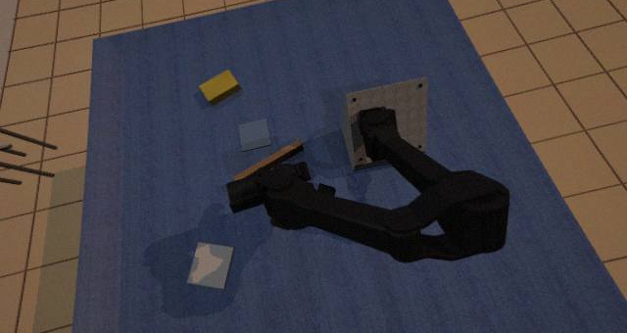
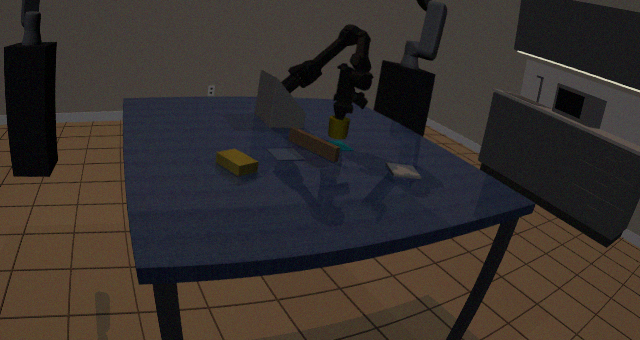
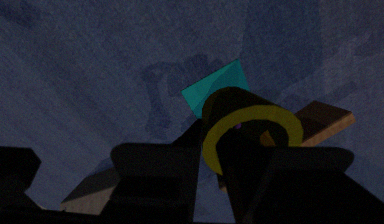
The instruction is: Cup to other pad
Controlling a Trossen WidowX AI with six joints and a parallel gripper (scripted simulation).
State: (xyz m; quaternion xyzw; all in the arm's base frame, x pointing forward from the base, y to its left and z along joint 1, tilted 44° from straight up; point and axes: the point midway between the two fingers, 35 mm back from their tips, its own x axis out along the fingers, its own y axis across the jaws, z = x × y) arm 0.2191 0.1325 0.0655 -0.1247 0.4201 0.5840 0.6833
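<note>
Right now the teal patch is 2 cm ahead of my gripper tip, 1 cm to the right of it and 8 cm below it. Round my gripper tip: yellow cup 2 cm ahead, 1 cm to the right; then pale blue pad 11 cm ahead, 23 cm to the right, 8 cm below; then long wooden bar 7 cm ahead, 12 cm to the right, 5 cm below.
</note>
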